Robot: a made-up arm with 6 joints.
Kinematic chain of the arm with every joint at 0, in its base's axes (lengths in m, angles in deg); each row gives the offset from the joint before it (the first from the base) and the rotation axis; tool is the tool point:
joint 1: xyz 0 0 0.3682 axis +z
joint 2: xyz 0.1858 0 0 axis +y
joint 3: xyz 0 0 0.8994 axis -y
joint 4: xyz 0 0 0.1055 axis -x
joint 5: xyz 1.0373 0 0 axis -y
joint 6: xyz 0.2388 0 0 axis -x
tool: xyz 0 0 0
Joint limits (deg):
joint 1: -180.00..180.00
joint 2: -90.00..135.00
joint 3: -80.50..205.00
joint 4: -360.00..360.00
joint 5: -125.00..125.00
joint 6: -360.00..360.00
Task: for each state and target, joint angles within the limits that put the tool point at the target. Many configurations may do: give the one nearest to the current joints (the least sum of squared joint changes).
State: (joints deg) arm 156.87 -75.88 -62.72 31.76 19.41 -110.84
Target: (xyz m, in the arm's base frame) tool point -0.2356 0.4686 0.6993
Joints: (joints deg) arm 115.57 -89.91 -80.50 30.71 4.84 -110.84
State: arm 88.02 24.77 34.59 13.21 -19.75 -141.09
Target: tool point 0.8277 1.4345 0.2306
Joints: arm 61.02 38.19 -4.10 14.11 -29.83 -141.09
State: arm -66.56 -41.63 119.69 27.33 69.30 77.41
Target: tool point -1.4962 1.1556 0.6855
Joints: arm -35.64 -68.55 100.14 24.43 43.09 77.41
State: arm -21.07 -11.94 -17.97 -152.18 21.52 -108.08
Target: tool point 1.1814 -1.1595 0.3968
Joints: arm -43.28 29.98 -8.35 -150.96 17.22 -108.08
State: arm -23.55 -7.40 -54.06 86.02 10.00 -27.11
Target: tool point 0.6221 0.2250 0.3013
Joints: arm 9.38 -30.52 -77.83 89.53 30.33 -27.11
